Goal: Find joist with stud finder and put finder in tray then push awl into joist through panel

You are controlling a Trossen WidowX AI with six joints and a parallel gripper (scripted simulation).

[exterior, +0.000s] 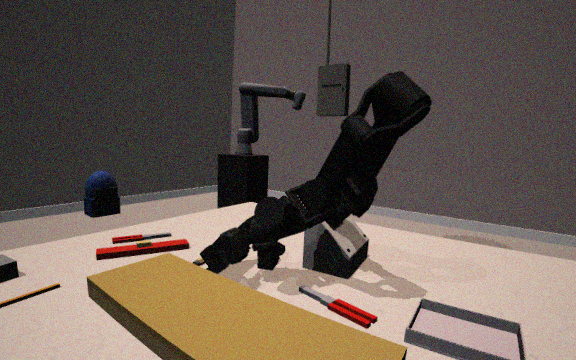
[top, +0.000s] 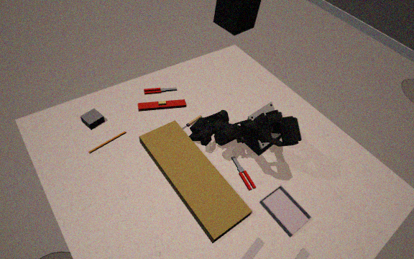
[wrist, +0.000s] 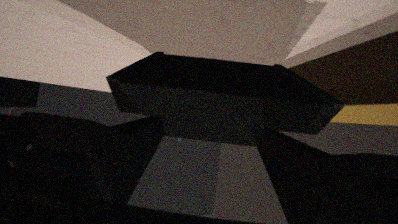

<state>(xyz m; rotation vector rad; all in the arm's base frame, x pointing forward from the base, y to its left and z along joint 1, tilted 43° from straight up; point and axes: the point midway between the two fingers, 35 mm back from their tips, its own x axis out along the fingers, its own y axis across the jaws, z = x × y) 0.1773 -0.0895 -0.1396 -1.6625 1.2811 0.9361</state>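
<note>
My gripper tip is 1 cm short of the stud finder and 1 cm above it. Round my gripper tip: red level: 23 cm to the right, 5 cm below, 3 cm ahead; then pencil: 34 cm ahead, 19 cm to the right, 6 cm below; then awl: 6 cm to the right, 5 cm below.
</note>
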